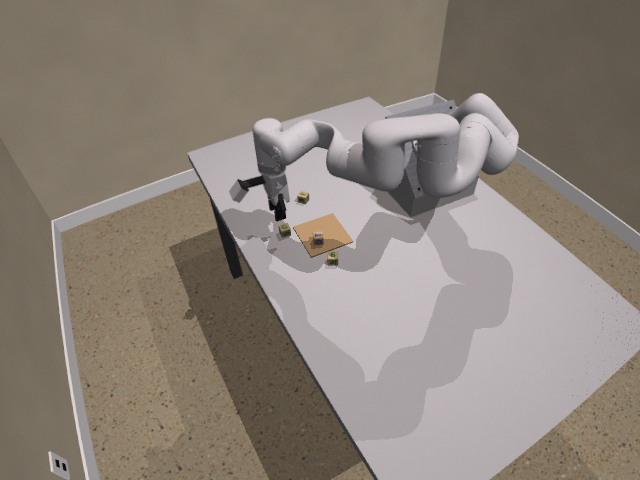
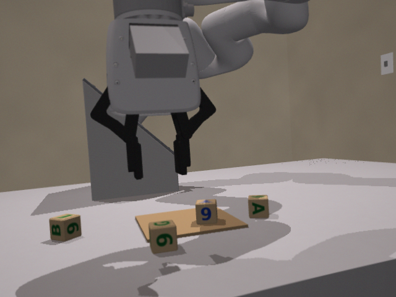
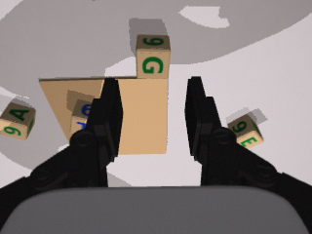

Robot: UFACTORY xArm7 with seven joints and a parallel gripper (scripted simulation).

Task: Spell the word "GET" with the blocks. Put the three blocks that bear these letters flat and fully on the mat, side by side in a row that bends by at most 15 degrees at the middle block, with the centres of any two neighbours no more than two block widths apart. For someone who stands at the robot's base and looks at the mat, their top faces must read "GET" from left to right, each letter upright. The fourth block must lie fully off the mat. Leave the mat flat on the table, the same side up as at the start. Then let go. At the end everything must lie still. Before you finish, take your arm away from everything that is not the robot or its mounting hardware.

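The tan mat lies 120 mm behind my hand, 50 mm to the left of it and 110 mm below it. Round my hand: wooden block 10 mm behind, 90 mm below.
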